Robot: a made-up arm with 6 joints.
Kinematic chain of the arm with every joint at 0, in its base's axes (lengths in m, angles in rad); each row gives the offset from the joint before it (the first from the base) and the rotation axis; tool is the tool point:
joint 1: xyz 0 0 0.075 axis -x
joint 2: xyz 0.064 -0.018 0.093 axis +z
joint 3: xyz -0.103 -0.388 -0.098 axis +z
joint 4: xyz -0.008 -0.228 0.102 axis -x
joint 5: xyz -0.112 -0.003 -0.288 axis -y
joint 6: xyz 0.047 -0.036 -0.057 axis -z
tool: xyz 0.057 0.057 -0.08
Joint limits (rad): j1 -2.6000..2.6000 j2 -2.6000..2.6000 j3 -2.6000..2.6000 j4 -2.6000..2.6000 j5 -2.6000..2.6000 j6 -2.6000..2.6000
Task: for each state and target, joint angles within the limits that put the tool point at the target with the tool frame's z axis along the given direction. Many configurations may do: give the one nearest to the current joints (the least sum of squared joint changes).
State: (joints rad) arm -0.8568 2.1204 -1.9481 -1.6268 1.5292 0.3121
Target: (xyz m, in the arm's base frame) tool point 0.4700 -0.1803 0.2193 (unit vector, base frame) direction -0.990 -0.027 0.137
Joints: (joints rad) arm -0.4956 1.9403 -1.8127 -2.2446 1.7862 -0.0453
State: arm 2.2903 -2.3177 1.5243 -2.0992 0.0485 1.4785
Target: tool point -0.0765 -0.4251 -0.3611 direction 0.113 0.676 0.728
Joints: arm 2.4954 -2.5471 2.3332 -1.7556 -0.3238 1.4627
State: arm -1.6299 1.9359 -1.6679 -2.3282 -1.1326 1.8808
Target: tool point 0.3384 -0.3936 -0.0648 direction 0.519 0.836 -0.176
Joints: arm -1.9813 1.6537 -1.7717 -2.5879 -0.6112 1.9455
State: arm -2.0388 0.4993 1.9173 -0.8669 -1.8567 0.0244
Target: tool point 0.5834 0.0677 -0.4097 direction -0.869 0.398 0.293
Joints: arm -1.3468 0.9860 1.5301 -0.5668 -1.9638 0.0078
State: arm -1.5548 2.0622 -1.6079 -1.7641 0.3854 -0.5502
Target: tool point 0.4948 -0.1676 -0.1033 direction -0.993 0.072 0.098
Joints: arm -1.6106 1.3275 -2.0832 -1.6941 0.9068 -0.5150
